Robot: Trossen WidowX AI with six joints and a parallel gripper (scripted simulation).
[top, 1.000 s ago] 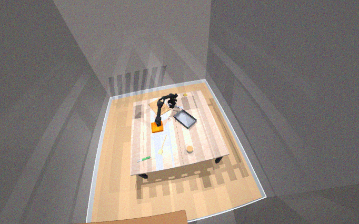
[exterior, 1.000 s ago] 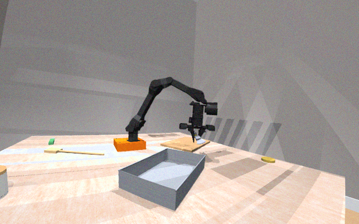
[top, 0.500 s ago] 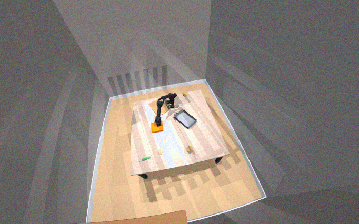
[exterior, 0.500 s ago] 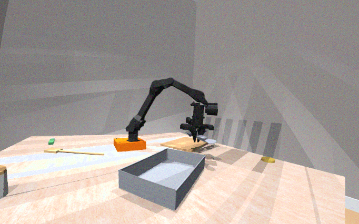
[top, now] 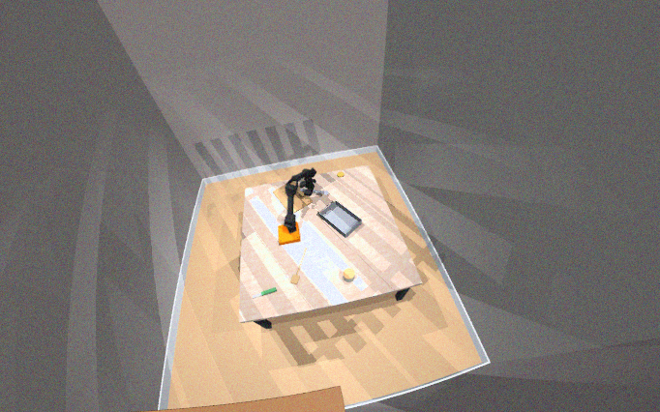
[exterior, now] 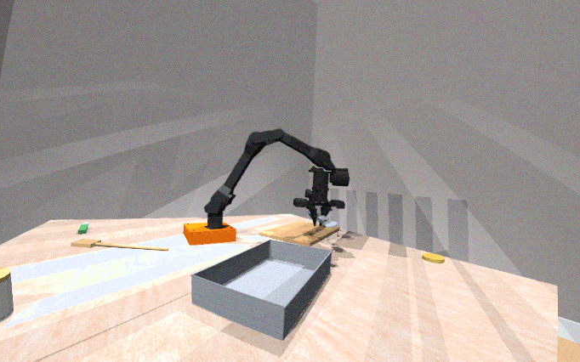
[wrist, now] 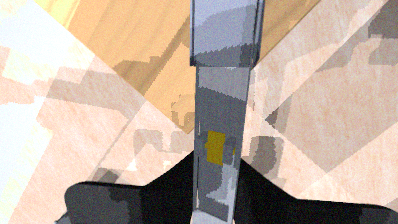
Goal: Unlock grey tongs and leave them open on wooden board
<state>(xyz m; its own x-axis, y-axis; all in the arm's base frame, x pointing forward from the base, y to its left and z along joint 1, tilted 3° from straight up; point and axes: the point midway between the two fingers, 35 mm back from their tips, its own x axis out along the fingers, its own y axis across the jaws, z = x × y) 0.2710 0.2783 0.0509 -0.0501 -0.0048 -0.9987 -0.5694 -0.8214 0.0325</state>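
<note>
Right now the yellow lock piece is 2 cm behind my gripper tip, 1 cm to the left of it and 4 cm above it. From my gripper tip the other things lie so: yellow disc 37 cm ahead, 18 cm to the left, 7 cm below; then grey roasting tin 14 cm ahead, 33 cm to the right, 5 cm below; then wooden board 17 cm behind, 11 cm to the left, 7 cm below.
</note>
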